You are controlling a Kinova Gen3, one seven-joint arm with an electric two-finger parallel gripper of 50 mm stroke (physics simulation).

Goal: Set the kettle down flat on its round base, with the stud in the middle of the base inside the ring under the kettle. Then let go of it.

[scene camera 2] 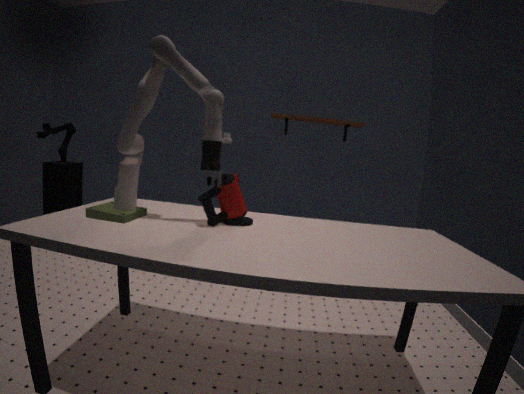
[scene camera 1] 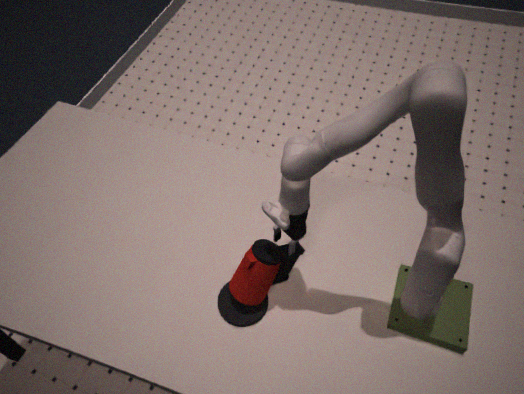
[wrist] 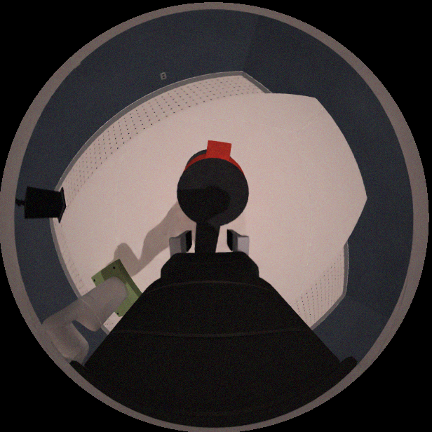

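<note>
The red kettle with a dark lid stands tilted, its top leaning toward its black handle. The round dark base lies flat on the table, under the kettle's bottom and sticking out on the side away from the handle. The handle's lower end is down at the table top. The stud and ring are hidden. My gripper is open over the top of the handle. In the wrist view the fingers are on either side of the handle, apart from it.
The arm stands on a green mounting plate on the white table. A wooden shelf hangs on the wall. A black pedestal with a small dark arm stands beyond the table.
</note>
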